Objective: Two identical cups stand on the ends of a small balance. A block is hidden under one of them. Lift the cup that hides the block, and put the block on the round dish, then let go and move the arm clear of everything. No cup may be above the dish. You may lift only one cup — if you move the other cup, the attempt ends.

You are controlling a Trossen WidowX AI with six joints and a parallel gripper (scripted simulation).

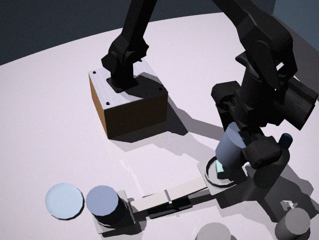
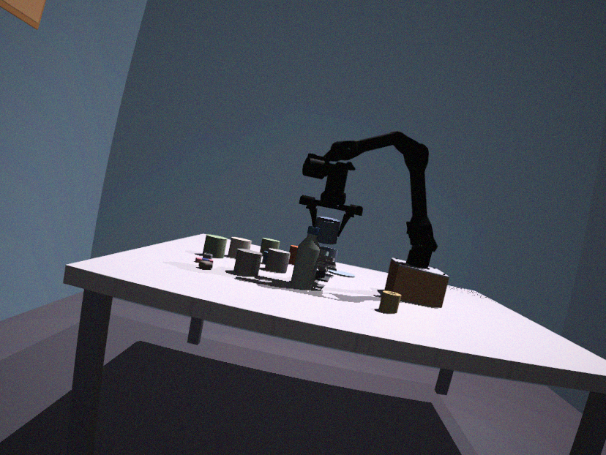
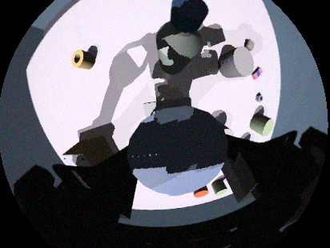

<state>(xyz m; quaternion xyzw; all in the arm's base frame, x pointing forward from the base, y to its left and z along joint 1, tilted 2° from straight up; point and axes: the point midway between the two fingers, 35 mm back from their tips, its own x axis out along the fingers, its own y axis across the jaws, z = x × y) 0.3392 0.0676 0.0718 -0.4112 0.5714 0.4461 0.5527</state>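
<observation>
My gripper tip is now 60 mm short of the grey-green bottle, 110 mm to the right of it and 40 mm above it. Round my gripper tip: round pale-blue dish 160 mm behind, 340 mm to the right, 150 mm below; then cup 10 mm ahead, 20 mm to the left, 10 mm above; then small balance 30 mm behind, 130 mm to the right, 130 mm below.
</observation>
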